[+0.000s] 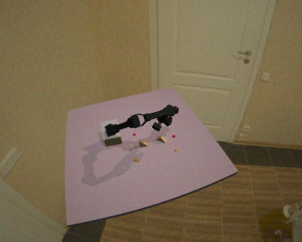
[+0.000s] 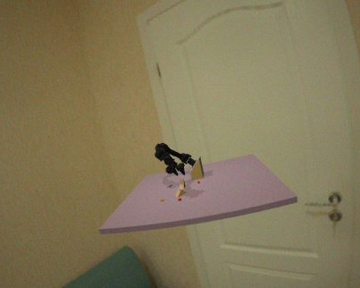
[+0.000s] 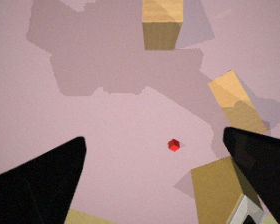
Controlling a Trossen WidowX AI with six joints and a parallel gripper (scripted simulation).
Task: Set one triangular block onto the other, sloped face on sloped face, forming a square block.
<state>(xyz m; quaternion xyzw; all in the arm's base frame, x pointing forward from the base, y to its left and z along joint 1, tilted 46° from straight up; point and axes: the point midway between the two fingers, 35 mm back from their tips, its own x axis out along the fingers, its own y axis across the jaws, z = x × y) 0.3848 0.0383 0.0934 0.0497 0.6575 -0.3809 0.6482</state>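
My gripper tip is 3 cm short of the wooden triangular block, 3 cm to the left of it and 13 cm above it. The rest, counted from my gripper tip: orange cube (12 cm ahead, 16 cm to the right, 15 cm below); then small tan piece (20 cm behind, 20 cm to the right, 15 cm below).
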